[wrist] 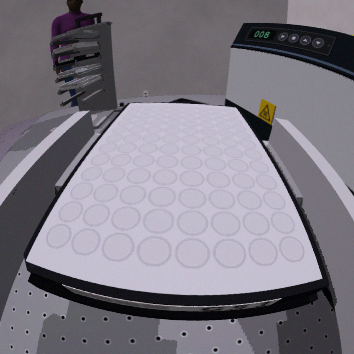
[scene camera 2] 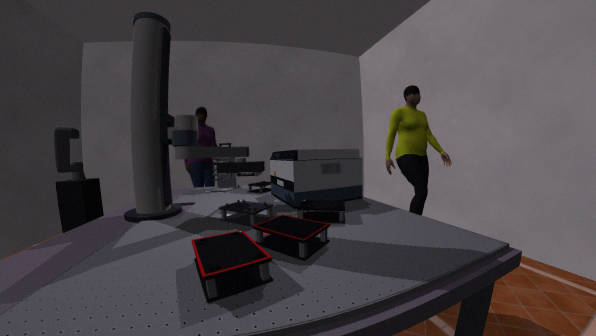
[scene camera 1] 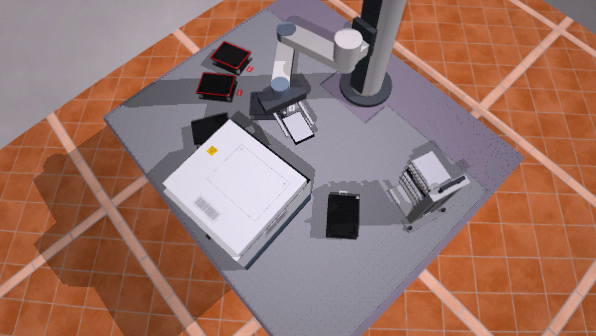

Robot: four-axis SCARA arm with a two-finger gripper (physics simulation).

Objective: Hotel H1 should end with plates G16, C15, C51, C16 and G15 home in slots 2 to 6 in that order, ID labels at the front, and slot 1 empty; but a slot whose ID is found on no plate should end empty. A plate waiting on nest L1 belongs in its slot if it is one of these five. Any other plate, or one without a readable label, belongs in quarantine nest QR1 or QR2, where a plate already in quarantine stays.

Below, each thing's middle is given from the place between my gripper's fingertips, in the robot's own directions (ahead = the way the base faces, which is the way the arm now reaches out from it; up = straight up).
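I see the black nest N6 point(scene camera 1: 343, 215) 340 mm to the left of my hand, 90 mm ahead of it and 110 mm below it. The hotel H1 point(wrist: 107, 99) is 550 mm to the left of my hand, 160 mm behind it and 10 mm below it, and going by their middles, the hotel H1 is the farthest from my hand of the things named here. The white instrument point(scene camera 1: 261, 241) sits 340 mm ahead of my hand, 30 mm to the left of it and 50 mm below it. As for the plate G51 point(wrist: 177, 210), it is 20 mm to the right of my hand, 10 mm behind it and 10 mm below it.
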